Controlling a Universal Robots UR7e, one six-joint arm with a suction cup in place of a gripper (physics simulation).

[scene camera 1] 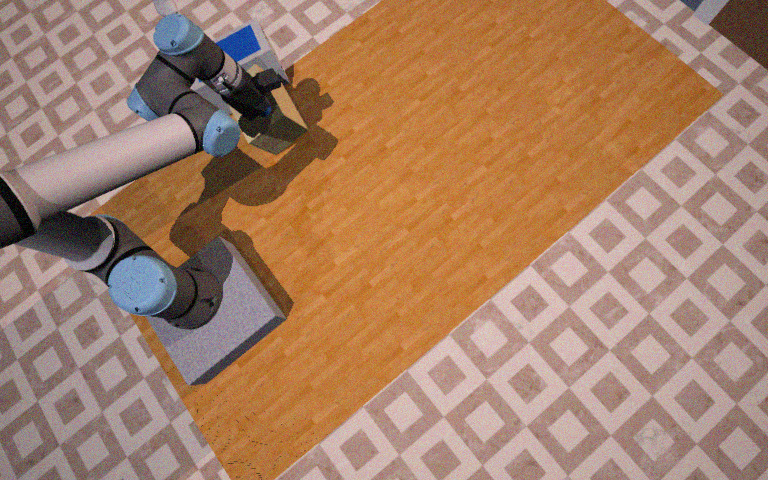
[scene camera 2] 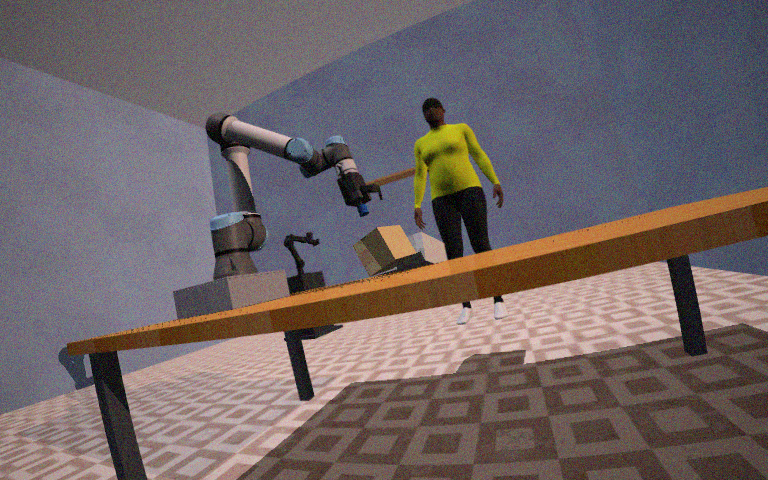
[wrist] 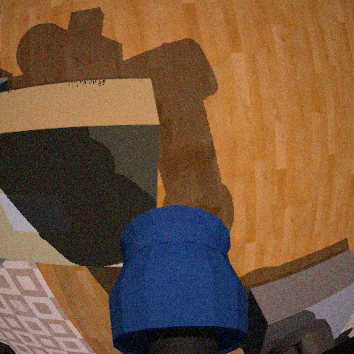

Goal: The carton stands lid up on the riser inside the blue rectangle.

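Seen in the pictures: hand, tool point: (scene camera 2: 364, 214) (wrist: 172, 250); arm's base, link origin: (scene camera 1: 192, 298) (scene camera 2: 236, 279) (wrist: 297, 342).
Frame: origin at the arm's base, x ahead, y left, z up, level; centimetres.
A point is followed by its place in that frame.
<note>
The tan carton (scene camera 1: 288, 105) @[z 0.5, x 45.0, y 35.1 cm] (scene camera 2: 393, 240) @[z 2.1, x 44.5, y 34.3 cm] (wrist: 75, 105) @[z 4.2, x 43.8, y 33.6 cm] is tilted, its low edge near the table and its other side against the riser; which face is the lid, I cannot tell. The pale grey riser (scene camera 1: 271, 58) @[z 1.7, x 47.6, y 50.8 cm] (scene camera 2: 428, 247) @[z -2.6, x 49.2, y 53.6 cm] looks tilted too and sticks out past the table's far edge. Its blue rectangle (scene camera 1: 239, 43) @[z 0.5, x 41.9, y 62.2 cm] shows bare in part; the arm hides some of the riser. My blue suction cup (scene camera 1: 267, 110) (scene camera 2: 363, 211) (wrist: 175, 225) is above the carton, with a gap between them in the scene camera 2 view. It carries nothing.
The wooden table (scene camera 1: 453, 169) @[z -9.3, x 75.7, y -1.7 cm] (scene camera 2: 509, 260) @[z -9.2, x 91.2, y -29.2 cm] bears the arm's grey base block (scene camera 1: 237, 322) @[z 0.0, x 7.6, y -11.2 cm] (scene camera 2: 257, 291) @[z -5.6, x 14.9, y -3.8 cm]. Beyond the table stand a person in a yellow top (scene camera 2: 450, 158) and a small dark arm (scene camera 2: 297, 254).
</note>
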